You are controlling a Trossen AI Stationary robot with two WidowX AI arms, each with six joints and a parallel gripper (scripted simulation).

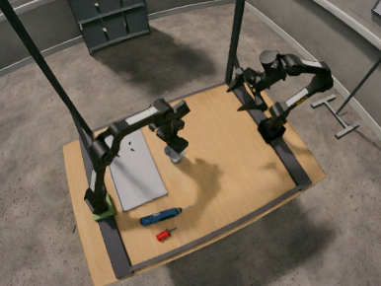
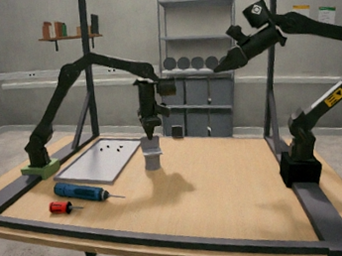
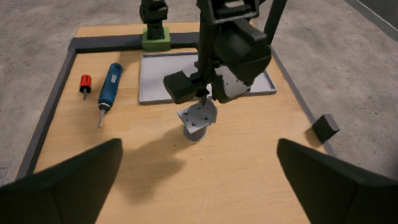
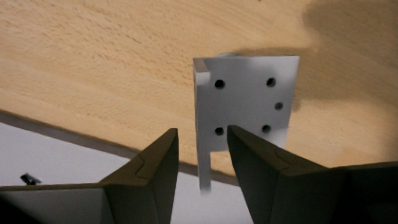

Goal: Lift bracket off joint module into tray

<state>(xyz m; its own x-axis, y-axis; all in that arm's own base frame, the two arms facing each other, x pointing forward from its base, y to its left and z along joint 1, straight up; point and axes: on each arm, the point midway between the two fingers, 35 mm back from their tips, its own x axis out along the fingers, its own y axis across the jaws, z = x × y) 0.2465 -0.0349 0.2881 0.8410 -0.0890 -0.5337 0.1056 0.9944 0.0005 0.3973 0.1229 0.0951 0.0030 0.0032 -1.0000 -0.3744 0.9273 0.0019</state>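
My right hand is 3 cm short of the bracket, 1 cm to the right of it and 6 cm above it. Round my right hand: grey joint module 3 cm ahead, 1 cm to the left, 10 cm below; then tray 4 cm behind, 20 cm to the right, 13 cm below; then red screwdriver 34 cm ahead, 18 cm to the right, 12 cm below.
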